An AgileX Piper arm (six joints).
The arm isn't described. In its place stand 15 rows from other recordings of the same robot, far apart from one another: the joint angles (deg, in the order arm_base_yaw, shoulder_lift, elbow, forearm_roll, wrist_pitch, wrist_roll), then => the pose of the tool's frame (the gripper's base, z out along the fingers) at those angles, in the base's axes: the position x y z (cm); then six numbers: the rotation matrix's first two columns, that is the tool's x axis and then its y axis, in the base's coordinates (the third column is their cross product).
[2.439, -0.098, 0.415, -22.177, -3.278, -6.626] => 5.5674 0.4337 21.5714 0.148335 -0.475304 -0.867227 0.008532 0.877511 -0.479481
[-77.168, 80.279, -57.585, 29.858, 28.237, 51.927] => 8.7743 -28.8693 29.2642 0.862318 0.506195 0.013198 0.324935 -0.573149 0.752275
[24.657, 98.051, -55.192, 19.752, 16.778, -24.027] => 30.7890 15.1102 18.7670 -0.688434 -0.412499 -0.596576 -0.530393 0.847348 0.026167
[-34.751, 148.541, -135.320, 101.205, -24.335, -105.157] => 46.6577 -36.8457 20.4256 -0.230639 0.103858 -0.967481 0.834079 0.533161 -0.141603
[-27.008, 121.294, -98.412, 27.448, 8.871, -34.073] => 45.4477 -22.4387 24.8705 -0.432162 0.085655 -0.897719 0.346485 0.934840 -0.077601
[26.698, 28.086, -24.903, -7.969, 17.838, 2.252] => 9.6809 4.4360 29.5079 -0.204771 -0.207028 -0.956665 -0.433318 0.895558 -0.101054
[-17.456, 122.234, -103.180, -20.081, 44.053, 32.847] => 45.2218 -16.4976 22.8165 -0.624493 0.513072 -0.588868 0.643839 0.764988 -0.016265
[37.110, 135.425, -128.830, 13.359, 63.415, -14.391] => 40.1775 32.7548 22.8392 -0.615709 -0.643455 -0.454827 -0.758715 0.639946 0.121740
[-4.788, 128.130, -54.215, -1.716, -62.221, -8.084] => 40.4581 -3.1469 8.4611 -0.123845 -0.144547 -0.981717 0.038555 0.987886 -0.150319
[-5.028, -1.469, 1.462, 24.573, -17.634, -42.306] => 4.7593 -1.5695 23.0672 0.274371 -0.344405 -0.897834 0.308633 0.915808 -0.256984
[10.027, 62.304, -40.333, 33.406, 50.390, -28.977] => 17.8000 7.0670 26.5902 -0.828338 -0.245315 -0.503663 -0.443935 0.835813 0.323016
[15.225, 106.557, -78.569, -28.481, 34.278, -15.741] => 40.0614 8.3703 23.4142 -0.534004 -0.785527 -0.312710 -0.577064 0.608942 -0.544231
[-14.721, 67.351, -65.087, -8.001, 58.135, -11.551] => 21.7725 -6.8327 35.8250 -0.850217 -0.056074 -0.523438 0.089624 0.964377 -0.248886
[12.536, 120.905, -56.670, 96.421, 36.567, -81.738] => 34.7447 13.2446 8.1542 -0.905737 0.029472 -0.422813 -0.267966 0.733083 0.625127
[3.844, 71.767, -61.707, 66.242, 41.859, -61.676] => 26.1060 7.3244 37.2721 -0.396055 -0.057899 -0.916400 -0.621863 0.751208 0.221298
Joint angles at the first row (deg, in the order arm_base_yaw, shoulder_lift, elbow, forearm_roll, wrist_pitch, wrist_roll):
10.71, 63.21, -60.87, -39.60, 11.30, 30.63
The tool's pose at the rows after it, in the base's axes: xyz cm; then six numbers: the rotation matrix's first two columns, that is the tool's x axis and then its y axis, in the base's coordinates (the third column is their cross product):
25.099 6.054 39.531 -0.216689 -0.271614 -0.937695 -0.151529 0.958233 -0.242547
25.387 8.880 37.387 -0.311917 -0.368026 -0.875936 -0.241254 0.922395 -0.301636
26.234 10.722 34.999 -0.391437 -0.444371 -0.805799 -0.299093 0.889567 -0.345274
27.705 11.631 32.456 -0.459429 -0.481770 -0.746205 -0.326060 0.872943 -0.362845
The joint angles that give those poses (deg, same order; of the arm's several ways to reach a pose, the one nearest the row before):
17.80, 66.04, -60.87, -40.44, 18.84, 27.54
24.65, 69.18, -60.87, -40.44, 25.26, 25.34
28.05, 73.34, -60.87, -40.44, 29.13, 24.00
28.44, 78.17, -60.87, -40.44, 30.19, 23.86

